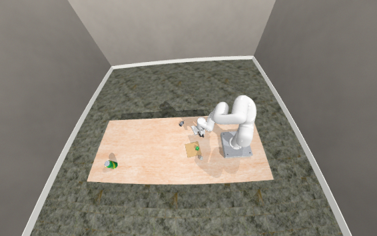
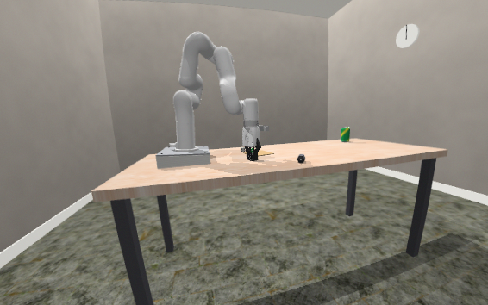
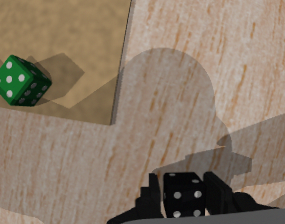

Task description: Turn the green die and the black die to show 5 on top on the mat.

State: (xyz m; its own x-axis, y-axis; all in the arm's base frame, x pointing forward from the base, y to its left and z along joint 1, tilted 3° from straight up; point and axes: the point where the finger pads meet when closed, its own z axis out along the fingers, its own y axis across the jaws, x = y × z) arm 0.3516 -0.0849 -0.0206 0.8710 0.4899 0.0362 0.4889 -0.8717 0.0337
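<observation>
The black die is 1 cm below my hand. The rest, counted from my hand: green die: 16 cm to the left, 2 cm ahead; dark tool: 22 cm ahead, 11 cm to the right; tan mat: 17 cm to the left, 6 cm ahead, 2 cm below.
</observation>
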